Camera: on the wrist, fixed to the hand. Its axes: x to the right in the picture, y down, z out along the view.
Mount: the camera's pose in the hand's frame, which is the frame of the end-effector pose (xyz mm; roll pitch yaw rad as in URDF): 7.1 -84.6 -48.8 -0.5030 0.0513 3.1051
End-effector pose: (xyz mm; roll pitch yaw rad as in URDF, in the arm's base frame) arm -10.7 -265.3 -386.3 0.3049 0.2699 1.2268
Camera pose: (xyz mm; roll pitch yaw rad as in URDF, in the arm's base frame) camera 47.3 -299.2 -457.5 -0.7942 -0.2316 -1.9663
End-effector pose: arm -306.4 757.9 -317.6 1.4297 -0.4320 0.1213
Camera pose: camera -266.7 799.4 -396.9 -1.9564 0.4024 -3.0811
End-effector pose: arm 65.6 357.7 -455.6 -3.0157 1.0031 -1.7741
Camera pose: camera 131.0 289.5 -429.8 2.4406 -1.0479 1.4529
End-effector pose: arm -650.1 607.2 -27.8 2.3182 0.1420 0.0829
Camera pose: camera -654.9 700.4 -57.4 -2.8180 -0.2036 -3.0718
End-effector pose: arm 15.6 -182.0 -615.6 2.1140 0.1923 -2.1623
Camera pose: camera 87.7 -228.0 -663.3 -2.6104 -0.2500 0.9534
